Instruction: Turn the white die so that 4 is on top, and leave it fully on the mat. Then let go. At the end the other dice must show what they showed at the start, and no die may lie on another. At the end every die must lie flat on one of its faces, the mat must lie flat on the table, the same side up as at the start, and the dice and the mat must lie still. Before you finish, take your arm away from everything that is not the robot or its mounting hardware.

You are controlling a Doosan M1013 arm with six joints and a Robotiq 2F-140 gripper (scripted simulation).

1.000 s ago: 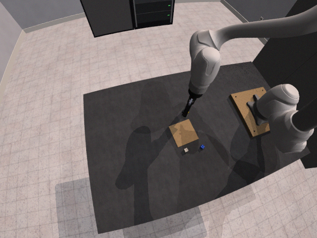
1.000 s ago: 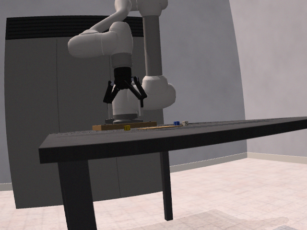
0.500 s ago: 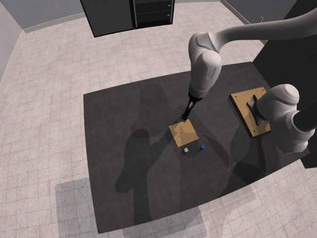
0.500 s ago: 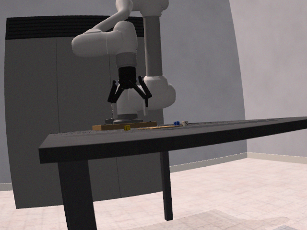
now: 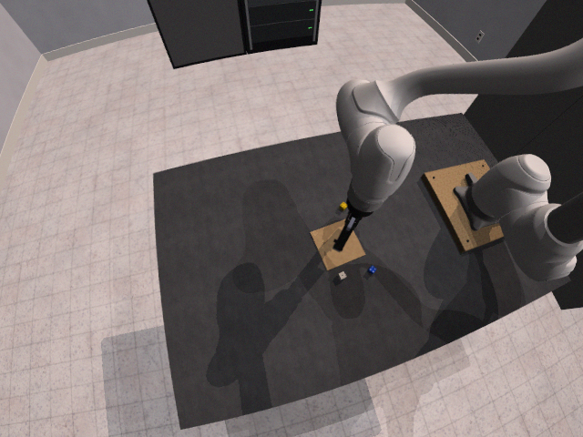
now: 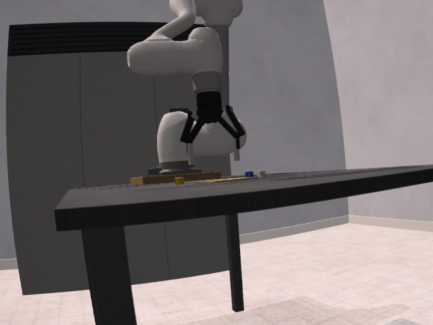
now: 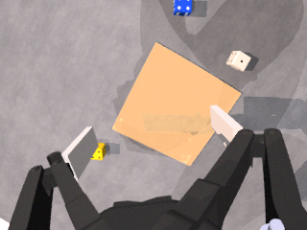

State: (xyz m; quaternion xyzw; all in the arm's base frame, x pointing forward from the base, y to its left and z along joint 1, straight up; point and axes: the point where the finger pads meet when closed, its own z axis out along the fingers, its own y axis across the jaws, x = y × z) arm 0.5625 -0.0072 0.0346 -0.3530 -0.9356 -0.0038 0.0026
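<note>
The white die lies 40 mm ahead of my hand, 130 mm to the left of it and 50 mm below it. From my hand the other things lie so: blue die: 60 mm behind, 130 mm to the left, 50 mm below; then tan mat: 20 mm ahead, 20 mm to the left, 60 mm below; then yellow die: 30 mm behind, 100 mm to the right, 50 mm below.
</note>
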